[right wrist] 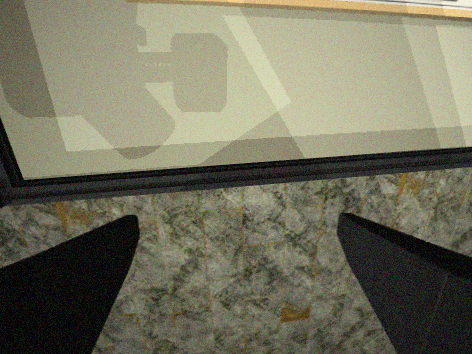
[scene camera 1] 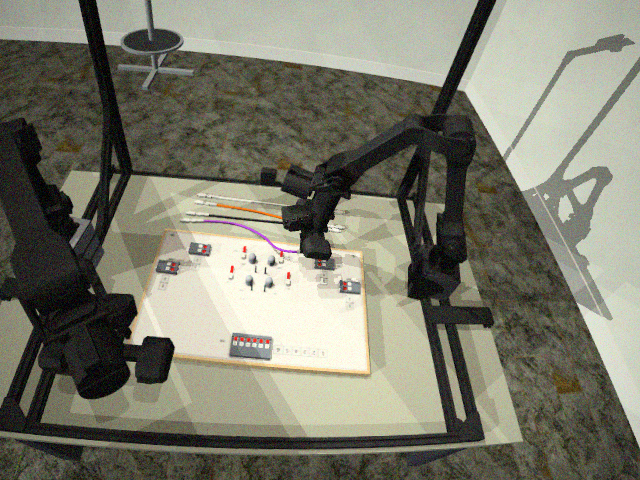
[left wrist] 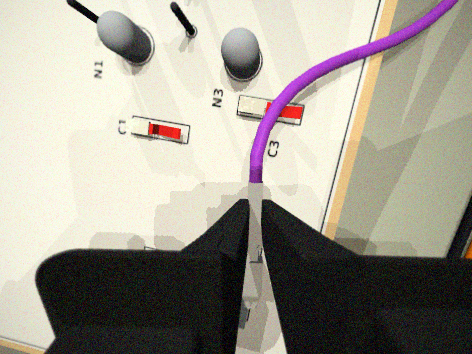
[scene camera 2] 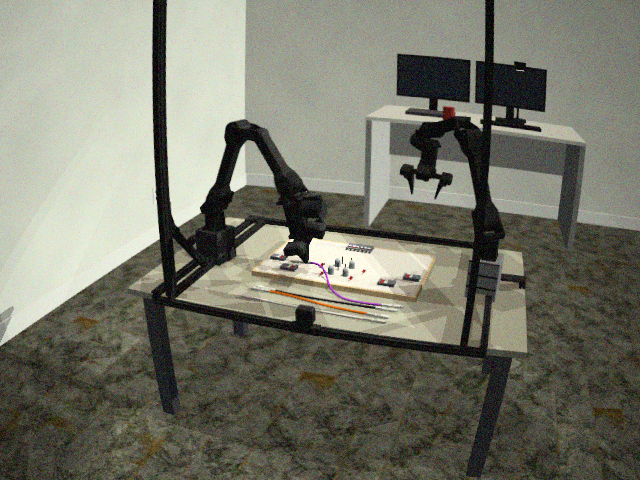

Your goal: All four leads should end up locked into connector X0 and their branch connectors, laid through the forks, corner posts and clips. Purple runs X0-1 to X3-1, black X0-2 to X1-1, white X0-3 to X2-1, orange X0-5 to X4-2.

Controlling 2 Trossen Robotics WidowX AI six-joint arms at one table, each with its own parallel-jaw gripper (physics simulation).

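Places are measured from the left arm's base along level axes (x ahead, y left, z up), in millimetres.
Pixels of known places: left gripper, fingertip midpoint: (scene camera 1: 301, 251) (left wrist: 254, 208) (scene camera 2: 306, 262); right gripper, fingertip midpoint: (right wrist: 239, 224) (scene camera 2: 423, 196); left arm's base, link origin: (scene camera 1: 441, 262) (scene camera 2: 215, 228); right arm's base, link origin: (scene camera 1: 60, 232) (scene camera 2: 487, 256).
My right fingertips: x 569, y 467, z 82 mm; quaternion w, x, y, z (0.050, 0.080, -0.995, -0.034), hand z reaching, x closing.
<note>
Ahead of a thing's pixels: the offset from my right fingertips to its middle. "*": to the spot under its first point.
My left gripper (left wrist: 254, 208) is shut on the white end piece of the purple lead (left wrist: 345, 60) (scene camera 1: 235, 223) (scene camera 2: 329, 284), over the board @[dx -143, dy -309, dz -183 mm] (scene camera 1: 196, 320) (left wrist: 85, 200). The lead passes across clip C3 @[* dx -170, dy -447, dz -165 mm] (left wrist: 295, 112) and past post N3 @[dx -152, dy -411, dz -165 mm] (left wrist: 241, 52) in the left wrist view; its far end lies on the table. The black lead @[* dx -51, dy -550, dz -186 mm] (scene camera 1: 248, 218), orange lead @[* dx -41, dy -583, dz -187 mm] (scene camera 1: 248, 209) (scene camera 2: 320, 302) and white lead @[* dx +6, dy -611, dz -188 mm] (scene camera 1: 235, 199) lie behind the board. A six-slot connector @[* dx -165, dy -177, dz -165 mm] (scene camera 1: 251, 346) (scene camera 2: 359, 248), apparently X0, sits at the board's near edge. My right gripper (right wrist: 239, 224) (scene camera 2: 423, 195) is open and empty, raised above the table's edge.
Branch connectors @[dx +32, dy -397, dz -165 mm] (scene camera 1: 200, 249) @[dx +86, dy -323, dz -165 mm] (scene camera 1: 168, 267) @[dx -283, dy -445, dz -165 mm] (scene camera 1: 324, 264) @[* dx -357, dy -391, dz -166 mm] (scene camera 1: 349, 286) stand at the board's sides. Clip C1 @[* dx -203, dy -379, dz -169 mm] (left wrist: 165, 131), post N1 @[dx -162, dy -346, dz -165 mm] (left wrist: 127, 39) and thin black fork pins @[dx -145, dy -377, dz -165 mm] (left wrist: 184, 20) rise from the board. Black frame bars (scene camera 1: 258, 440) (scene camera 2: 392, 339) border the work area.
</note>
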